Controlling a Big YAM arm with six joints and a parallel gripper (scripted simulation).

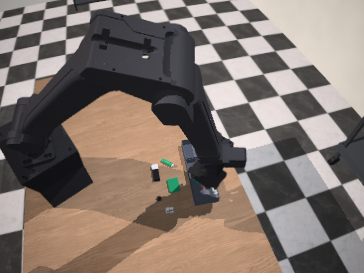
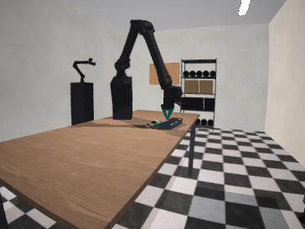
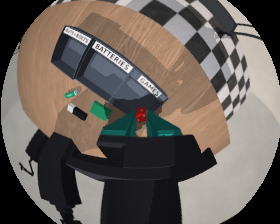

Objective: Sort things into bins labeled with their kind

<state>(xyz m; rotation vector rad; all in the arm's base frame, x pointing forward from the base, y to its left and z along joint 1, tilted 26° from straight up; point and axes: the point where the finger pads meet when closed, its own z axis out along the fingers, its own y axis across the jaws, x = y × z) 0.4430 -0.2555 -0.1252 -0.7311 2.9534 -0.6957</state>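
Right now my hand is 6 cm past the green battery, 17 cm to the right of it and 6 cm above it. Also, from my hand: bin row: 2 cm ahead, 9 cm to the left, 5 cm below; then flat green square: 8 cm behind, 8 cm to the left, 6 cm below; then red die: right at my hand.
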